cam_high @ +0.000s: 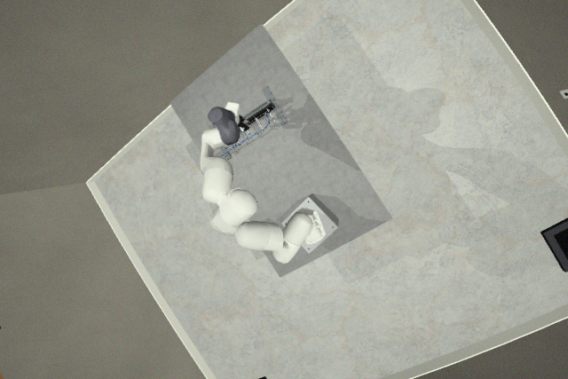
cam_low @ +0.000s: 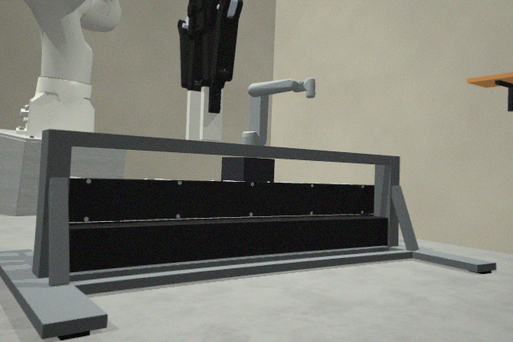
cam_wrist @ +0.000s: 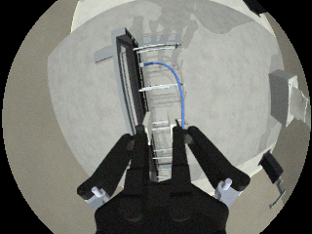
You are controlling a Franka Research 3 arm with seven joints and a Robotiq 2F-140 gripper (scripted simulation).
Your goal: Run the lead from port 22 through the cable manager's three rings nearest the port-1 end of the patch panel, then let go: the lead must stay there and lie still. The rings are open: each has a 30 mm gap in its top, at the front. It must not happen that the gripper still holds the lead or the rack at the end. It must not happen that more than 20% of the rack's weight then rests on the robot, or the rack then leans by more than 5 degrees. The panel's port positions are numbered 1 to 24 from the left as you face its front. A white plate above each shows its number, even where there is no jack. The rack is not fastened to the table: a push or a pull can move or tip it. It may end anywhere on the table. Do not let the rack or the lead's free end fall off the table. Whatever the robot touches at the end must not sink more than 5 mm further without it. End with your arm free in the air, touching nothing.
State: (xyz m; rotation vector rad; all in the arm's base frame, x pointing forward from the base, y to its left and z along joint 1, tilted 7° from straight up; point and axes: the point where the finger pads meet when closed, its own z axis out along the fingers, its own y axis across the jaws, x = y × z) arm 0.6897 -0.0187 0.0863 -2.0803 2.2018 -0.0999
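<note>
The rack is 60 mm ahead of my hand, 50 mm to the left of it and 110 mm below it.
</note>
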